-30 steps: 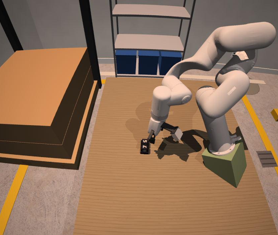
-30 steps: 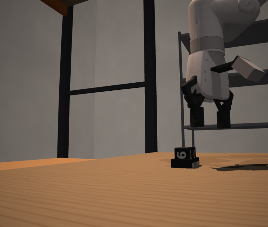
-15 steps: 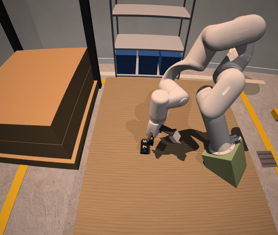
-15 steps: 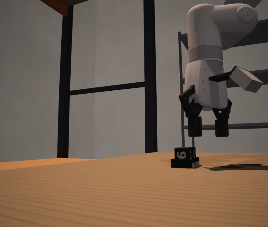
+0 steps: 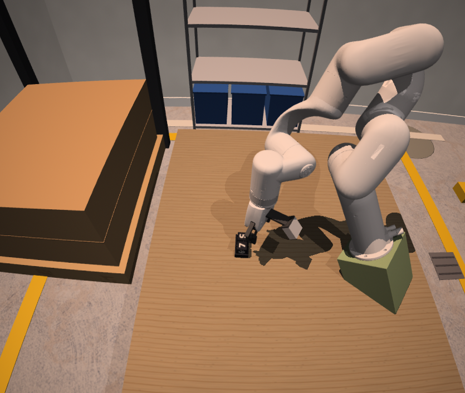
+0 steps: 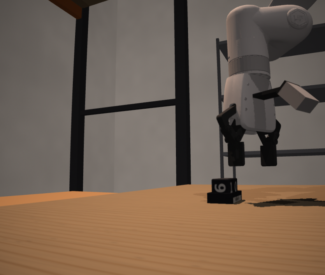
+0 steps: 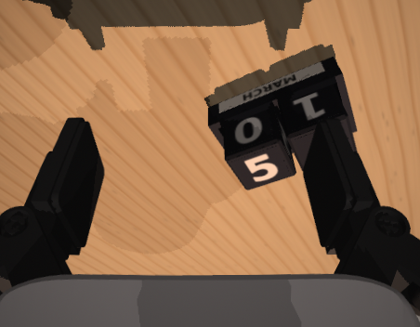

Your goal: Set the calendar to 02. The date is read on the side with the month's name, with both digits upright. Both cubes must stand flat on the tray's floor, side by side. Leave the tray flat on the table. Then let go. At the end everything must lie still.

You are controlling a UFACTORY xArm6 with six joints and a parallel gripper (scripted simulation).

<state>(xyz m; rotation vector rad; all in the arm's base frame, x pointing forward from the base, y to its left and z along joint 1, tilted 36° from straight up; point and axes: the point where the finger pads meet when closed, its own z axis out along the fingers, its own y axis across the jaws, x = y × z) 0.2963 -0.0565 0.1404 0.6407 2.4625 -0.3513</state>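
Now: hand 50 mm short of the cube, 50 mm above it and 40 mm to the right of it. Round my hand: black calendar tray: 60 mm below, 50 mm ahead, 20 mm to the left.
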